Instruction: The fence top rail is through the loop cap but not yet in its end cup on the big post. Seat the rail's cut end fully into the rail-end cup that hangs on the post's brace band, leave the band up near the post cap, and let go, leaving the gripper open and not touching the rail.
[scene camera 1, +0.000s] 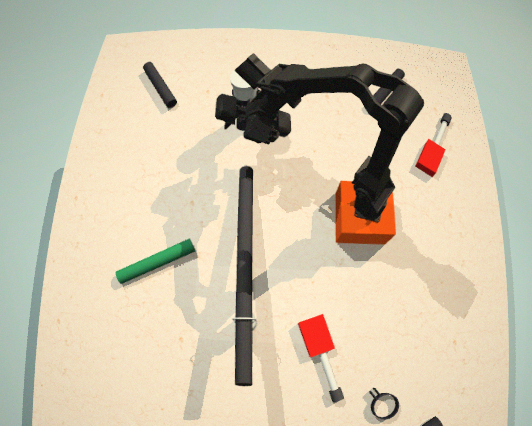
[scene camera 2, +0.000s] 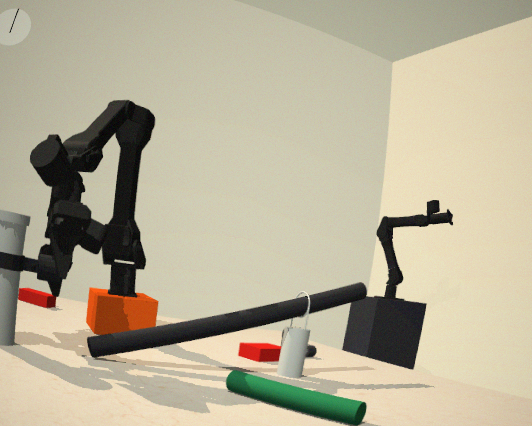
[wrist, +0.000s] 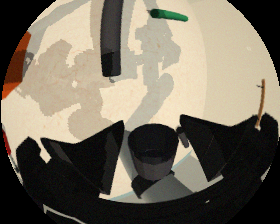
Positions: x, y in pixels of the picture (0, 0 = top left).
Scene:
gripper: scene camera 1 237, 130; scene camera 2; wrist
same spot on gripper: (wrist: 220, 149) = (scene camera 2: 66, 239)

